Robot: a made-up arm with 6 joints. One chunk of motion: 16 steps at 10 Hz.
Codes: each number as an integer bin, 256 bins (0 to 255) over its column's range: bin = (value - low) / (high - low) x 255, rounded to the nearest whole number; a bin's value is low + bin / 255 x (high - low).
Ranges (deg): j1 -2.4..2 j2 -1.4..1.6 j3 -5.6..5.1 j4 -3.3..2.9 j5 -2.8..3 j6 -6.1..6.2
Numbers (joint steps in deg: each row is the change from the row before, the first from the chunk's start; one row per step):
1: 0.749 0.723 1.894 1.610 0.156 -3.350
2: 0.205 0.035 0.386 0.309 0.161 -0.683
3: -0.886 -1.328 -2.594 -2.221 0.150 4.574
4: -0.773 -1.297 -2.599 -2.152 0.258 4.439
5: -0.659 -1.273 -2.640 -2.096 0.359 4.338
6: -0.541 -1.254 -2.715 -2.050 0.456 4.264
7: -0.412 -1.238 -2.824 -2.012 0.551 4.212
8: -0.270 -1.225 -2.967 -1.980 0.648 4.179
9: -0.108 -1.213 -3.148 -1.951 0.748 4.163
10: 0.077 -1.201 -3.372 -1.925 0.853 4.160
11: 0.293 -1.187 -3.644 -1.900 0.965 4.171
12: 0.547 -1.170 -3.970 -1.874 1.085 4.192
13: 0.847 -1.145 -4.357 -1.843 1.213 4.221
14: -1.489 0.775 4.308 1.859 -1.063 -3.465
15: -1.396 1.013 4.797 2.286 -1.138 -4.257
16: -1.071 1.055 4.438 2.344 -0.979 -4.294
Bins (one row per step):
1: 182 180 179 202 130 57
2: 151 122 143 148 130 112
3: 88 6 72 44 130 221
4: 94 9 72 47 134 218
5: 101 11 71 50 139 216
6: 108 12 69 51 143 215
7: 115 14 66 53 147 214
8: 123 15 63 54 152 213
9: 133 16 58 55 156 213
10: 144 17 53 57 161 213
11: 156 18 47 58 166 213
12: 171 20 39 59 171 213
13: 188 22 30 60 176 214
14: 53 185 236 212 76 55
15: 58 205 248 230 73 38
16: 77 209 239 232 80 37

